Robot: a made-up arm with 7 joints. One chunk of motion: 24 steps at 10 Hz.
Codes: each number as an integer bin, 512 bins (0 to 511) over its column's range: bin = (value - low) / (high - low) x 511, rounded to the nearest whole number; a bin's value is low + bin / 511 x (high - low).
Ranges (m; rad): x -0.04..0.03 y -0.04..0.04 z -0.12..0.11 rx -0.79..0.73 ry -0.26..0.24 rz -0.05..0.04
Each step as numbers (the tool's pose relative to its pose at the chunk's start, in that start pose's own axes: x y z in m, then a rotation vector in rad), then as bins.
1 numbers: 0.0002 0.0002 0.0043 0.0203 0.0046 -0.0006
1 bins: 293 257 276 272 270 280
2 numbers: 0.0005 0.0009 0.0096 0.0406 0.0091 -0.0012
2 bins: 296 261 288 279 275 277
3 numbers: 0.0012 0.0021 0.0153 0.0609 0.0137 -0.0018
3 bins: 301 269 301 286 280 274
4 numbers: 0.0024 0.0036 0.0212 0.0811 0.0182 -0.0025
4 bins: 310 278 314 293 284 270
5 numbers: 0.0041 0.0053 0.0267 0.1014 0.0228 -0.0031
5 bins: 322 289 326 300 289 266
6 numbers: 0.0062 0.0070 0.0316 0.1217 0.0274 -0.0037
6 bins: 337 300 337 306 294 263
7 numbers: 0.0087 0.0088 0.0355 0.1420 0.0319 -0.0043
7 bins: 356 312 345 313 298 259
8 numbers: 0.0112 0.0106 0.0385 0.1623 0.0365 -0.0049
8 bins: 374 323 352 320 303 256
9 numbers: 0.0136 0.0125 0.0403 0.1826 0.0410 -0.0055
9 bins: 391 335 356 327 308 253
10 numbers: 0.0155 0.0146 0.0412 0.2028 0.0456 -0.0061
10 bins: 405 349 358 334 312 249
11 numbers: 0.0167 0.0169 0.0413 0.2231 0.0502 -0.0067
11 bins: 414 363 358 341 317 246
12 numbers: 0.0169 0.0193 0.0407 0.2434 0.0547 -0.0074
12 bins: 415 379 357 347 322 242
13 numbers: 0.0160 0.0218 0.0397 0.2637 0.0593 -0.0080
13 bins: 409 395 355 354 326 238
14 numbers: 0.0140 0.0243 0.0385 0.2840 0.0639 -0.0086
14 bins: 394 411 352 361 331 235
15 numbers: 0.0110 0.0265 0.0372 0.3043 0.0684 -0.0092
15 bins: 372 425 349 368 336 232
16 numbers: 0.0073 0.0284 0.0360 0.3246 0.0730 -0.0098
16 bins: 345 437 347 375 340 228
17 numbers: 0.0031 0.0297 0.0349 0.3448 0.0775 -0.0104
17 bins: 315 445 344 382 345 225
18 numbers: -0.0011 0.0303 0.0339 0.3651 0.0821 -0.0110
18 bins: 284 449 342 388 350 221
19 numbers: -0.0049 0.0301 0.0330 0.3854 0.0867 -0.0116
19 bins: 256 448 340 395 354 218
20 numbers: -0.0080 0.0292 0.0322 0.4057 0.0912 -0.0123
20 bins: 234 442 338 402 359 214
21 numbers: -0.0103 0.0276 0.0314 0.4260 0.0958 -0.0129
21 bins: 217 432 336 409 364 211
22 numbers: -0.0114 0.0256 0.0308 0.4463 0.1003 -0.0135
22 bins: 209 419 335 416 368 207
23 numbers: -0.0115 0.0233 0.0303 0.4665 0.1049 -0.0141
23 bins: 208 404 334 422 373 204
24 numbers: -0.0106 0.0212 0.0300 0.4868 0.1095 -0.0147
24 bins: 215 391 333 429 378 200
